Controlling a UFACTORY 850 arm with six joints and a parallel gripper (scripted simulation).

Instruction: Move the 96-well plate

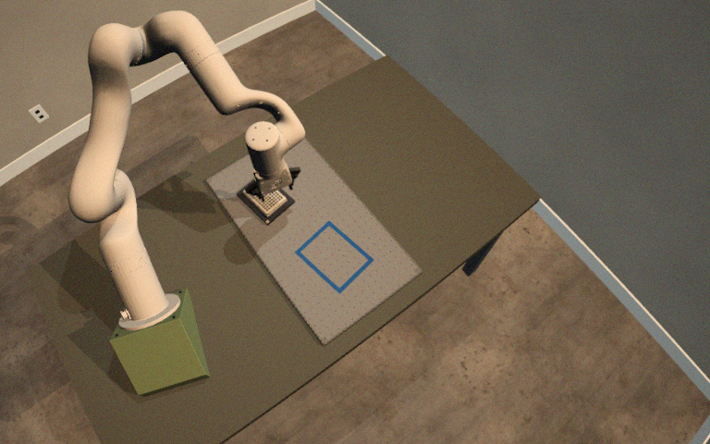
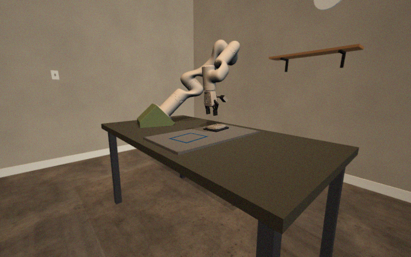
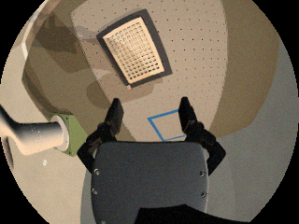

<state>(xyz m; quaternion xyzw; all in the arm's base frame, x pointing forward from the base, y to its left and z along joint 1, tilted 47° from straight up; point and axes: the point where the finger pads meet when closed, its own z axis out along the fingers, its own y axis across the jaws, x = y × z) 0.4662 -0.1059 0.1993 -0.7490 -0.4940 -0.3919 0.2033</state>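
Now: the cream 96-well plate 1 cm behind my hand, 7 cm to the left of it and 11 cm below it. Round my hand: dark plate nest 1 cm behind, 7 cm to the left, 12 cm below.
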